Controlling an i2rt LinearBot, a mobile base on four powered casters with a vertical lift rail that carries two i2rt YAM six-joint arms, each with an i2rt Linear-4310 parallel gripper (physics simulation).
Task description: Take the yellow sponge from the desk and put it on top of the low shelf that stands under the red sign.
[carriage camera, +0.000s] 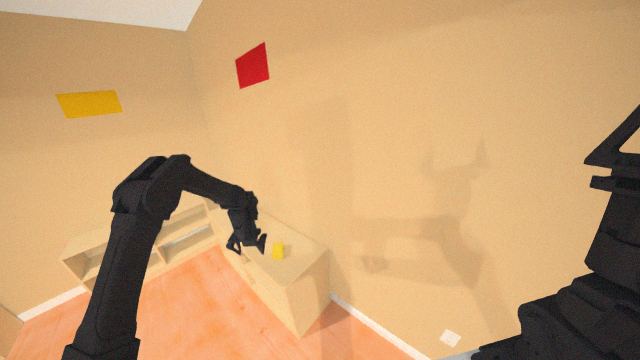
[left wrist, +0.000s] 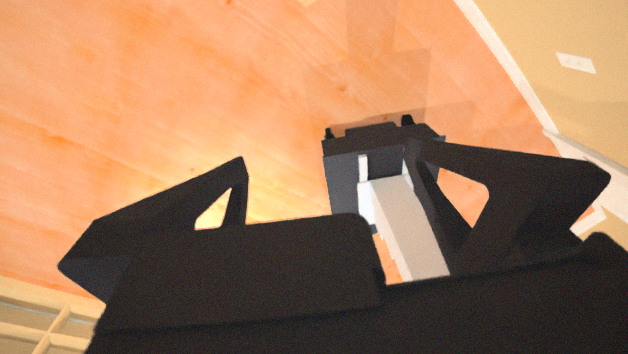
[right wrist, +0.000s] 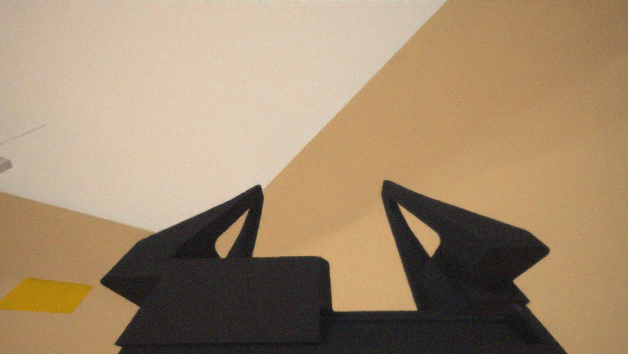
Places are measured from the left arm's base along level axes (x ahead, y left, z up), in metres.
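Where they show: left gripper, between the fingertips: (carriage camera: 251,253) (left wrist: 325,156); right gripper, between the fingertips: (right wrist: 321,188).
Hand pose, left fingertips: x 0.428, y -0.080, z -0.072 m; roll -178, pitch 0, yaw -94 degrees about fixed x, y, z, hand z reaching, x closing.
After its pixels a point has its place.
The yellow sponge (carriage camera: 278,251) {x 0.752, y -0.077, z -0.390 m} rests on top of the low wooden shelf (carriage camera: 310,295) {x 0.637, y -0.247, z -0.695 m} against the wall, below the red sign (carriage camera: 252,66) {x 1.207, y -0.001, z 0.711 m} in the carriage view. My left gripper (carriage camera: 251,251) {x 0.428, y -0.080, z -0.072 m} (left wrist: 325,156) {x 0.428, y -0.080, z -0.072 m} is open and empty. In the carriage view it appears just left of the sponge, apart from it; the left wrist view shows floor and the robot's own base beyond the fingers, and the sponge does not show there. My right gripper (right wrist: 321,188) {x 0.040, y -0.696, z 0.437 m} is open and empty, raised high and facing wall and ceiling. The desk cannot be made out for certain.
A second low shelf (carriage camera: 159,254) {x 1.190, y 1.349, z -0.805 m} with open compartments stands under the yellow sign (carriage camera: 89,104) {x 1.463, y 1.645, z 0.702 m} (right wrist: 47,296) {x 1.471, y 1.638, z 0.700 m}, near the corner, partly behind my left arm. A wooden edge (carriage camera: 7,330) {x 0.461, y 2.379, z -0.944 m} shows at bottom left. My dark base (left wrist: 345,185) {x -0.157, y -0.175, z -0.746 m} shows in the left wrist view.
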